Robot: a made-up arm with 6 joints. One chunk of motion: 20 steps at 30 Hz.
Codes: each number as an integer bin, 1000 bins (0 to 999) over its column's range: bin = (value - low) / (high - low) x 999, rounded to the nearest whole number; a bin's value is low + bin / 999 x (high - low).
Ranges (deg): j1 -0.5..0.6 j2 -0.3..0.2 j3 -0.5..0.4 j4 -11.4..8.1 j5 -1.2..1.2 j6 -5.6..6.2
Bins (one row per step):
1: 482 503 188 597 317 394
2: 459 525 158 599 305 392
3: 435 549 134 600 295 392
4: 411 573 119 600 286 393
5: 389 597 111 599 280 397
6: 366 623 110 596 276 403
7: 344 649 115 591 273 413
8: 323 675 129 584 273 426
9: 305 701 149 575 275 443
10: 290 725 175 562 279 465
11: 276 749 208 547 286 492
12: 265 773 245 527 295 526
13: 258 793 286 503 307 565
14: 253 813 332 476 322 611
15: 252 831 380 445 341 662
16: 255 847 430 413 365 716
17: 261 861 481 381 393 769
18: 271 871 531 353 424 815
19: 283 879 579 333 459 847
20: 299 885 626 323 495 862
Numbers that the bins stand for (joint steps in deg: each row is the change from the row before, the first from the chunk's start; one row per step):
1: 0.031 -0.048 -0.331 0.253 -0.438 -0.946
2: 0.005 -0.037 -0.358 0.292 -0.467 -0.970
3: -0.021 -0.025 -0.379 0.312 -0.491 -0.970
4: -0.047 -0.013 -0.393 0.312 -0.513 -0.958
5: -0.072 -0.001 -0.400 0.292 -0.527 -0.911
6: -0.097 0.012 -0.401 0.234 -0.537 -0.840
7: -0.121 0.025 -0.396 0.136 -0.544 -0.722
8: -0.144 0.038 -0.384 -0.001 -0.544 -0.568
9: -0.164 0.051 -0.366 -0.176 -0.539 -0.367
10: -0.181 0.063 -0.342 -0.430 -0.530 -0.108
11: -0.196 0.075 -0.313 -0.723 -0.513 0.211
12: -0.208 0.087 -0.279 -1.113 -0.491 0.613
13: -0.216 0.097 -0.242 -1.582 -0.462 1.074
14: -0.221 0.107 -0.201 -2.109 -0.426 1.617
15: -0.223 0.116 -0.158 -2.714 -0.381 2.219
16: -0.219 0.124 -0.113 -3.338 -0.323 2.857
17: -0.213 0.131 -0.067 -3.963 -0.256 3.483
18: -0.202 0.136 -0.022 -4.510 -0.181 4.027
19: -0.188 0.140 0.022 -4.900 -0.097 4.405
20: -0.171 0.143 0.064 -5.095 -0.011 4.582

